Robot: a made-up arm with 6 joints. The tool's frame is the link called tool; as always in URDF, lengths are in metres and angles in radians. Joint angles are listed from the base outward.
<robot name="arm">
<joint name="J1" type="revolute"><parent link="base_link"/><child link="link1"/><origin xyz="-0.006 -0.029 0.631" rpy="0 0 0"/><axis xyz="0 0 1"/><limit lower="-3.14" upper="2.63"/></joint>
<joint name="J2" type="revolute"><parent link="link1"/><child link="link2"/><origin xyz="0.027 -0.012 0.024" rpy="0 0 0"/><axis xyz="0 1 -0.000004"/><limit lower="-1.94" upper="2.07"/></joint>
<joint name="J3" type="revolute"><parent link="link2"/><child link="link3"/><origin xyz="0.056 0.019 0.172" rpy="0 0 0"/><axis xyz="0 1 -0.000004"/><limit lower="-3.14" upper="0.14"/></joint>
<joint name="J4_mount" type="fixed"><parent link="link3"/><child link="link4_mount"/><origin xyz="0.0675 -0.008 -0.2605" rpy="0 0 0"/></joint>
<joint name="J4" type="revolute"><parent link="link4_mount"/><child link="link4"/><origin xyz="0.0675 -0.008 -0.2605" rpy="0 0 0"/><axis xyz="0 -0.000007 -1"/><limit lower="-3.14" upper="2.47"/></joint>
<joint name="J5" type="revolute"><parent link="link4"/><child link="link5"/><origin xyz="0.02 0.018 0.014" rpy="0 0 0"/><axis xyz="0 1 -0.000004"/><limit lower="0.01" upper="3.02"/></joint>
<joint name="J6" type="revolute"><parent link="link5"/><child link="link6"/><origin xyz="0.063 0.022 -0.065" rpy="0 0 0"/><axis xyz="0 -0.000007 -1"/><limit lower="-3.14" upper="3.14"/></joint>
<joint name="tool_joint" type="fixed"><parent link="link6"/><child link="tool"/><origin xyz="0.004 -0.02 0.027" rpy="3.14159 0 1.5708"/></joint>
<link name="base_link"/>
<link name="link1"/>
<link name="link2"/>
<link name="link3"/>
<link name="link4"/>
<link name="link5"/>
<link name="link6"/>
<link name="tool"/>
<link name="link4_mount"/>
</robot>
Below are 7 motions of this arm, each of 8 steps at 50 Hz.
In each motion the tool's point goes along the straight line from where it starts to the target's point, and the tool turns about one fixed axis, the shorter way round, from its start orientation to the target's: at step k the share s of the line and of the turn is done. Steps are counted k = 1, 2, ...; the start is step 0. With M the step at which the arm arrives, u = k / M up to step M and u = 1 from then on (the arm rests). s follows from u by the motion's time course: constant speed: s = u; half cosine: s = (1 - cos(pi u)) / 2; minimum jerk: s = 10 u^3 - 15 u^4 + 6 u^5.
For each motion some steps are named. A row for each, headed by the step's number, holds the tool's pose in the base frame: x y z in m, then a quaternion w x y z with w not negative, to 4 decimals.
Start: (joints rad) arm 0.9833 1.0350 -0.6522 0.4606 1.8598 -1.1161
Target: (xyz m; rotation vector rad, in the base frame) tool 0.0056 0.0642 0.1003 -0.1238 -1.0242 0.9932
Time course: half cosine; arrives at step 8
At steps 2, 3, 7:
2: 0.0122 0.0710 0.1154 0.7601 -0.0531 -0.4549 0.4609
3: 0.0109 0.0697 0.1126 0.7590 -0.0538 -0.4577 0.4599
7: 0.0059 0.0645 0.1010 0.7547 -0.0566 -0.4688 0.4555

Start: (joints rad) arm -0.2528 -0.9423 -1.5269 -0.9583 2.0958 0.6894
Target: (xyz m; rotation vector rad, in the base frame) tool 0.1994 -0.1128 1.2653 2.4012 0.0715 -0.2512
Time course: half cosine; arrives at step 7
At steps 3, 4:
3: 0.1759 -0.1061 1.2730 0.3724 0.9256 0.0005 -0.0675
4: 0.1844 -0.1085 1.2702 0.3662 0.9272 0.0104 -0.0784

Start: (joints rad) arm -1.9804 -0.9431 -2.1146 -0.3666 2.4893 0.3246
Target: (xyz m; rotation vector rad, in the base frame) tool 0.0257 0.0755 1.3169 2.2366 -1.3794 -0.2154
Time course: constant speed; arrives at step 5
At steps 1, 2, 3, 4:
1: 0.0309 0.0800 1.3192 0.2681 0.8202 -0.4993 -0.0776
2: 0.0296 0.0789 1.3186 0.2635 0.8205 -0.5012 -0.0780
3: 0.0283 0.0778 1.3180 0.2590 0.8209 -0.5030 -0.0784
4: 0.0270 0.0766 1.3175 0.2544 0.8211 -0.5048 -0.0787

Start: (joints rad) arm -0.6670 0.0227 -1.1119 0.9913 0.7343 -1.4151
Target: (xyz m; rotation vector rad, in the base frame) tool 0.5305 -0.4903 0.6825 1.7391 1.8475 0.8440
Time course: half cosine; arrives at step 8
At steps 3, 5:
3: 0.5272 -0.4906 0.7148 0.2411 0.6192 0.6757 0.3192
5: 0.5290 -0.4904 0.6969 0.2359 0.6267 0.6737 0.3125

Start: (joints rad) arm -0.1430 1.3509 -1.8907 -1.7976 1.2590 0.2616
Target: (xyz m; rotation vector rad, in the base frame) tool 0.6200 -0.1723 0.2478 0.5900 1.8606 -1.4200
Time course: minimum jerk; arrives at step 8
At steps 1, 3, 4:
1: 0.5895 -0.1263 0.2026 0.3134 0.2185 0.7271 -0.5703
3: 0.5975 -0.1384 0.2145 0.3247 0.2212 0.7255 -0.5650
4: 0.6045 -0.1489 0.2248 0.3344 0.2235 0.7240 -0.5604

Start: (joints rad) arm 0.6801 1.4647 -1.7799 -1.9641 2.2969 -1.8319
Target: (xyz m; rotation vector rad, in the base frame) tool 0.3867 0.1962 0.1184 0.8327 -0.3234 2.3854
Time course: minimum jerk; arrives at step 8
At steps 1, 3, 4, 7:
1: 0.4205 0.2064 0.1366 0.2875 0.3316 -0.1717 0.8820
3: 0.4116 0.2037 0.1318 0.2890 0.3267 -0.1585 0.8858
4: 0.4039 0.2014 0.1277 0.2903 0.3224 -0.1470 0.8889
7: 0.3873 0.1964 0.1187 0.2928 0.3129 -0.1222 0.8952

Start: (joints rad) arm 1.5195 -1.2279 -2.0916 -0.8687 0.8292 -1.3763
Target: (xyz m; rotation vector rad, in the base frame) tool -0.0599 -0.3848 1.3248 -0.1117 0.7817 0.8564
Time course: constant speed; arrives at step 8
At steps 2, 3, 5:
2: -0.0734 -0.3816 1.3260 0.8399 -0.0270 0.3576 0.4074
3: -0.0711 -0.3821 1.3258 0.8391 -0.0313 0.3596 0.4069
5: -0.0666 -0.3832 1.3254 0.8376 -0.0399 0.3634 0.4059

